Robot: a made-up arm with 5 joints.
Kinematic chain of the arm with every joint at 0, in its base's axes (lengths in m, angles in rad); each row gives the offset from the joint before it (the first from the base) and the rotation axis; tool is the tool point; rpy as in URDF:
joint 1: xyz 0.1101 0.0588 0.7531 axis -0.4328 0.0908 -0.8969
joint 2: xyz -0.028 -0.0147 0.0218 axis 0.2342 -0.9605 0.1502
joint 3: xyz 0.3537 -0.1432 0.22 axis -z
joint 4: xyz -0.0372 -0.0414 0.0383 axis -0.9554 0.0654 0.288
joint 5: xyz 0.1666 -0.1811 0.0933 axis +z
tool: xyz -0.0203 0.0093 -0.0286 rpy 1.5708 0 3.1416
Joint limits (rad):
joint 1: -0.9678..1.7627
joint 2: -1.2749..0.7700
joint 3: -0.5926..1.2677
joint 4: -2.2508..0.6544
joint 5: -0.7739..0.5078
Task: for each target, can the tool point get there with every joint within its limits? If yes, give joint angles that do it. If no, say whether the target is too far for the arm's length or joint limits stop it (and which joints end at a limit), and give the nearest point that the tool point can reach.
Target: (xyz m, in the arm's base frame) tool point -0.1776 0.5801 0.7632
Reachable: no: joint limits stop it (at a limit: joint 1, joint 2, joint 3, joint 5) | nearest point -0.0401 0.2440 1.1199 | short by 0.509 m
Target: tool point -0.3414 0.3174 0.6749
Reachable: no: joint limits stop it (at a limit: joint 1, joint 2, joint 5) | nearest point -0.2260 -0.0348 0.8192 | short by 0.398 m
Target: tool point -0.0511 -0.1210 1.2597
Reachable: yes | joints 1.5285 0.2608 0.3428 -0.7511 -0.3870
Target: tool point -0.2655 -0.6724 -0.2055
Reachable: no: too far | nearest point 0.0733 -0.4619 0.5592 | short by 0.862 m
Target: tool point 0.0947 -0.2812 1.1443
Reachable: yes | joints 0.5682 0.2379 0.8380 -0.4089 -0.0674
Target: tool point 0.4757 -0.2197 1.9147
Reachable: no: too far | nearest point 0.2747 -0.1398 1.4227 | short by 0.537 m
